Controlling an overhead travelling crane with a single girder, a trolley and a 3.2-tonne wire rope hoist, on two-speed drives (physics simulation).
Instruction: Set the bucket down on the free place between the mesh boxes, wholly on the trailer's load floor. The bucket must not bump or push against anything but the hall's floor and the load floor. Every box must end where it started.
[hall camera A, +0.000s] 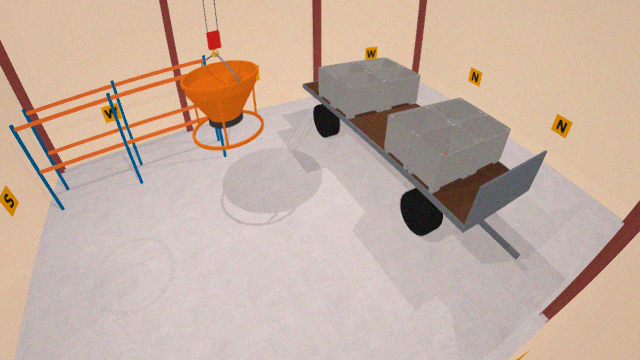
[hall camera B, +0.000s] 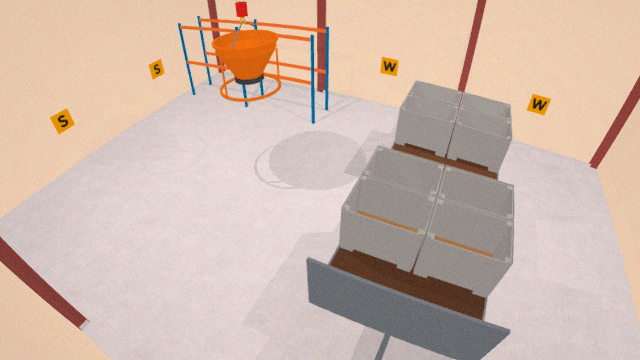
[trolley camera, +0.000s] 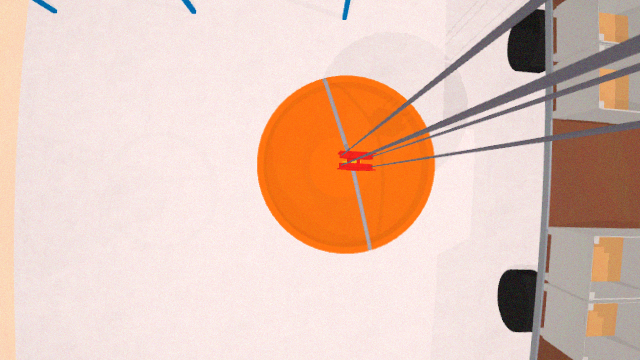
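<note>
The orange bucket (hall camera A: 220, 95) (hall camera B: 247, 57) (trolley camera: 310, 200) hangs upright above the hall floor, beside the trailer, its foot ring off the floor. My gripper, the hook under the red block (hall camera A: 215, 53) (hall camera B: 242, 21) (trolley camera: 356, 161), holds the bucket's bail. The brown load floor (hall camera A: 370, 125) (hall camera B: 425, 156) (trolley camera: 595, 175) shows between two groups of grey mesh boxes. The rear group of boxes (hall camera A: 345, 92) (hall camera B: 425, 122) (trolley camera: 575, 30) and the front group of boxes (hall camera A: 415, 145) (hall camera B: 380, 235) (trolley camera: 567, 260) stand upright. In the trolley view the gap lies right of the bucket.
A blue and orange rack (hall camera A: 125, 137) (hall camera B: 313, 80) stands behind the bucket in both hall views; its blue feet show at the trolley view's top edge. The trailer's grey headboard (hall camera A: 510, 190) (hall camera B: 400, 310) rises at its front end. Black wheels (hall camera A: 422, 212) (trolley camera: 530, 42) stand under the trailer's near side.
</note>
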